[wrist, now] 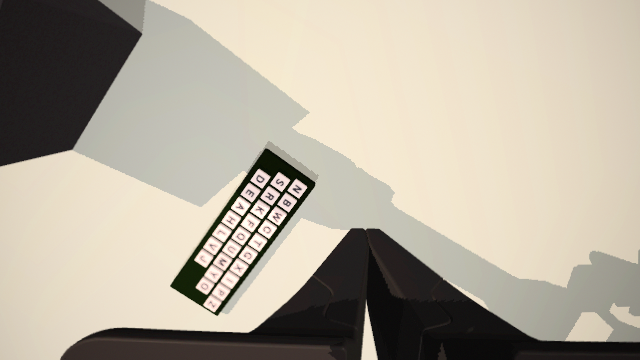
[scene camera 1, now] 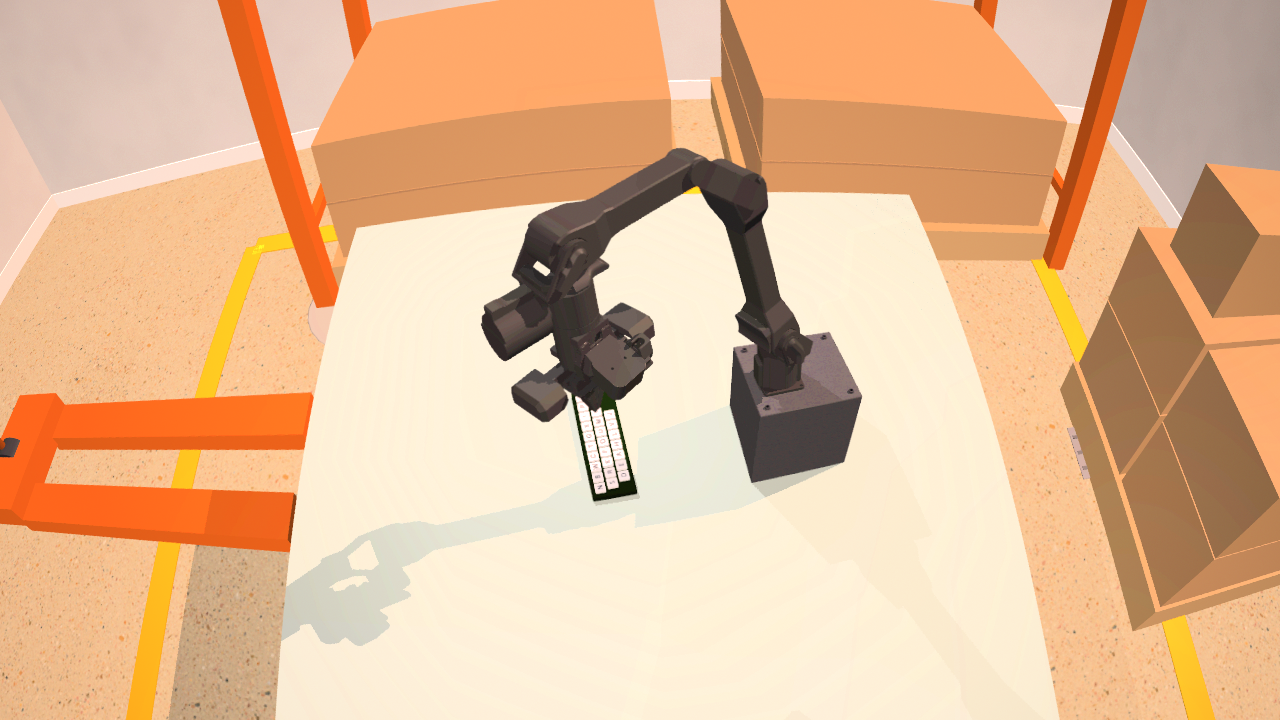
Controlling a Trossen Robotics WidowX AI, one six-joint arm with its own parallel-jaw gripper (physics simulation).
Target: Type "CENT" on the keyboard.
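Places are measured from the arm's base along level axes (x back, y right, z up), in millimetres.
Where they show: gripper, between the fingertips: (wrist: pixel 364 242) (scene camera 1: pixel 594 409); arm's base, origin of its link: (scene camera 1: pixel 778 379).
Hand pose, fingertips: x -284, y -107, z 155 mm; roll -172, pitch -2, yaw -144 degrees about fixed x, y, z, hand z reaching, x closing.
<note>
Each offset is from my fingertips to the top centre of the thing. Level surfaces: height alone.
The keyboard @[dx +17, dy +169, dz -307 mm] (scene camera 1: pixel 606 452) (wrist: pixel 242 235), a narrow dark green board with white letter keys in three rows, lies flat on the table. In the wrist view it is tilted, left of my fingers. The N key @[dx -4, dy +77, dz -307 mm] (wrist: pixel 297 188) and E key @[dx +38, dy +113, dz -307 mm] (wrist: pixel 250 192) are near its upper end; the C key @[dx -3, dy +139, dz -307 mm] (wrist: pixel 267 230) and T key @[dx -3, dy +159, dz -307 mm] (wrist: pixel 257 243) lie in the same outer row as N. My gripper (scene camera 1: pixel 597 407) (wrist: pixel 364 242) is shut and empty, its tips above the surface and beside the keyboard in the wrist view. In the scene view the gripper hides the keyboard's far end.
The dark base box (scene camera 1: pixel 796 438) (wrist: pixel 60 75) stands right of the keyboard in the scene view. The arm's shadow crosses the cream table @[dz -323 mm] (scene camera 1: pixel 716 608). Cardboard boxes (scene camera 1: pixel 501 134) (scene camera 1: pixel 895 134), orange posts (scene camera 1: pixel 277 143) and orange forks (scene camera 1: pixel 179 420) stand around the table.
</note>
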